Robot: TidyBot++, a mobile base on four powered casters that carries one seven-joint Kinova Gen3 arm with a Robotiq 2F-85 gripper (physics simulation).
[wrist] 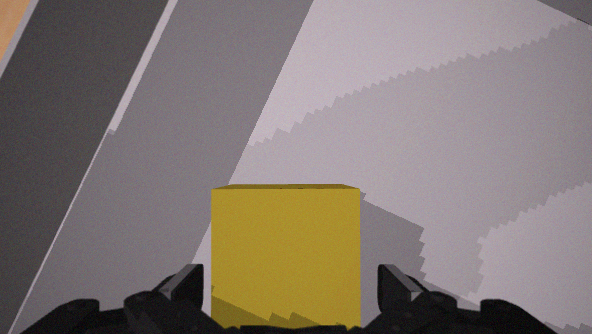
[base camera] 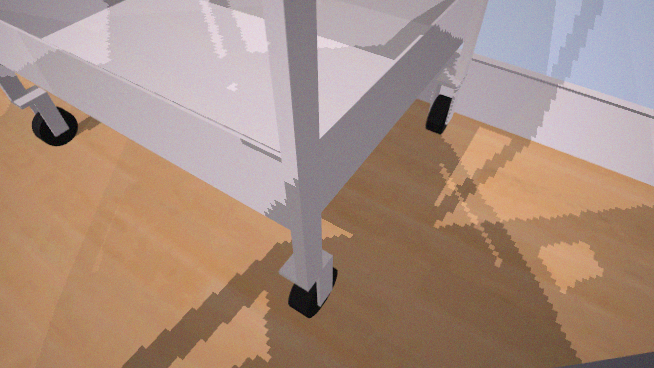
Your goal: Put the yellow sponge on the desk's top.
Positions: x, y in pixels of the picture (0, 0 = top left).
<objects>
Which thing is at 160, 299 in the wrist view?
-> The gripper.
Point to a yellow sponge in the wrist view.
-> At 278, 251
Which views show the wheeled cart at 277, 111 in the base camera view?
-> The wrist view and the base camera view: all of them.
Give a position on a wheeled cart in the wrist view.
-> At 460, 131
</objects>
